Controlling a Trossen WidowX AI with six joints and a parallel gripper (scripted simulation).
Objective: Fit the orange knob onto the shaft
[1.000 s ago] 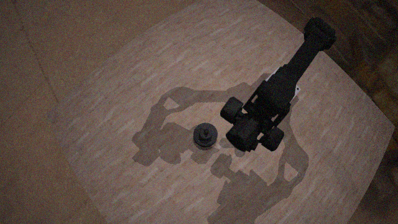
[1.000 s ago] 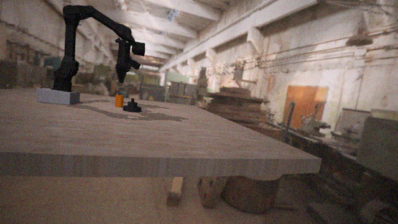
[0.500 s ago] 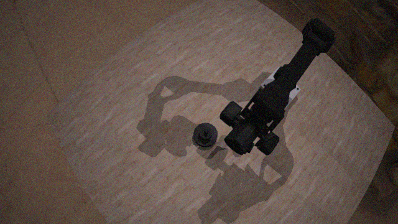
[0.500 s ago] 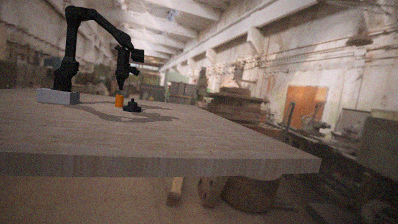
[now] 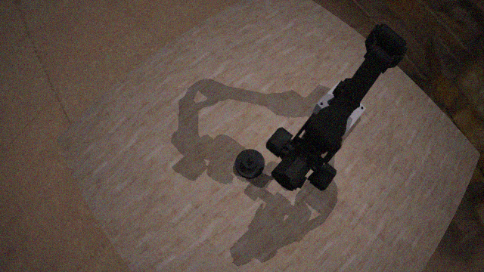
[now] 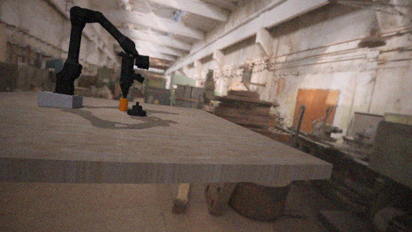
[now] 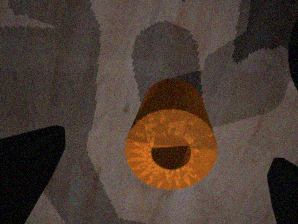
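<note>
Now: the orange knob 4 cm below my gripper tip. From my gripper tip the other things lie so: dark pedestal: 9 cm ahead, 9 cm to the right, 4 cm below.
</note>
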